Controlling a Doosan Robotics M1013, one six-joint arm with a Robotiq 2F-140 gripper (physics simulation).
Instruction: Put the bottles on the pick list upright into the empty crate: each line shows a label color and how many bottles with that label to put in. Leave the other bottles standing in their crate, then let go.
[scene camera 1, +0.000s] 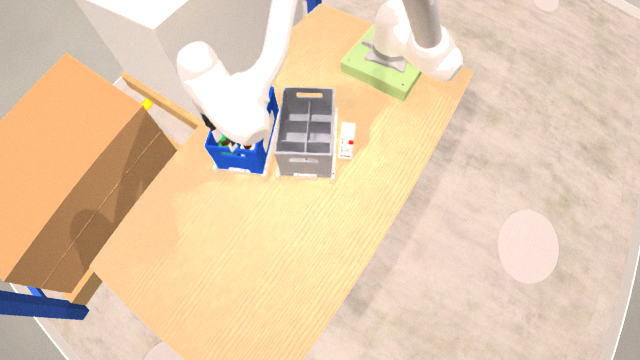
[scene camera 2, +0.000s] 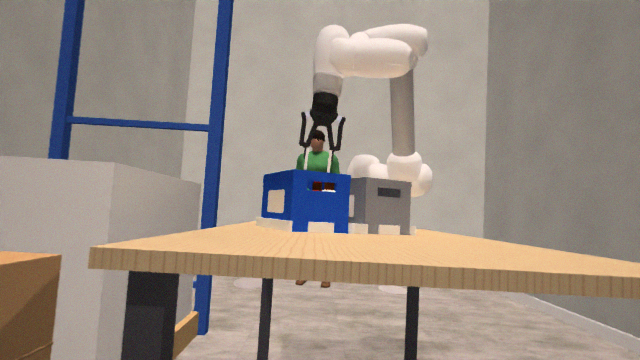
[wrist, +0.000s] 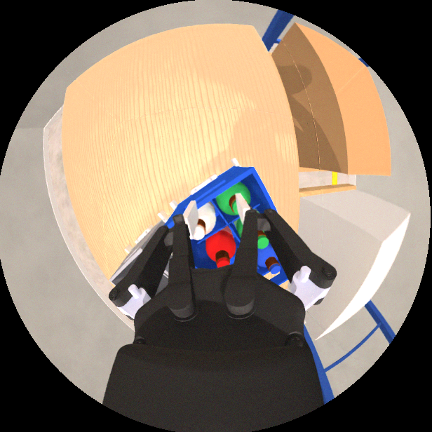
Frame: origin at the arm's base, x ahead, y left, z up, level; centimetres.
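Where they show: gripper, fingertip midpoint: (scene camera 1: 226, 143) (scene camera 2: 316, 171); arm's base, link origin: (scene camera 1: 390, 53).
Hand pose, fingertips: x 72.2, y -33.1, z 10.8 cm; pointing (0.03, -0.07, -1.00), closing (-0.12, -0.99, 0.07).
Each offset is from my fingertips to the centre of the thing. Level surfaces: height alone.
The blue crate @[dx -11.7, dy -2.2, dz -8.9 cm] (scene camera 1: 242, 161) (scene camera 2: 320, 212) (wrist: 233, 175) holds bottles: a white one (wrist: 206, 216), a green one (wrist: 233, 198), a second green one (wrist: 262, 241), a red one (wrist: 220, 245) and a blue one (wrist: 273, 266). My gripper (scene camera 2: 318, 164) (wrist: 216, 204) is partly open and empty, pointing down, its fingertips about at the crate's rim. In the wrist view its pads lie over the white bottle and the first green bottle. The arm hides much of the blue crate in scene camera 1. The grey crate @[dx -19.7, dy +19.7, dz -8.9 cm] (scene camera 1: 290, 165) (scene camera 2: 387, 212) is empty, with divided compartments. The pick list @[dx -27.3, dy +32.2, dz -17.6 cm] (scene camera 1: 347, 141) is too small to read.
The crates stand side by side on the wooden table @[dz -17.7 cm] (scene camera 1: 260, 235) (scene camera 2: 390, 255) (wrist: 165, 100). The arm's green base plate (scene camera 1: 372, 74) is at the table's far end. A grey-white block (scene camera 2: 55, 200) (wrist: 350, 235) and a brown box (scene camera 1: 60, 150) (wrist: 345, 100) are beside the table. A person (scene camera 2: 318, 161) stands beyond.
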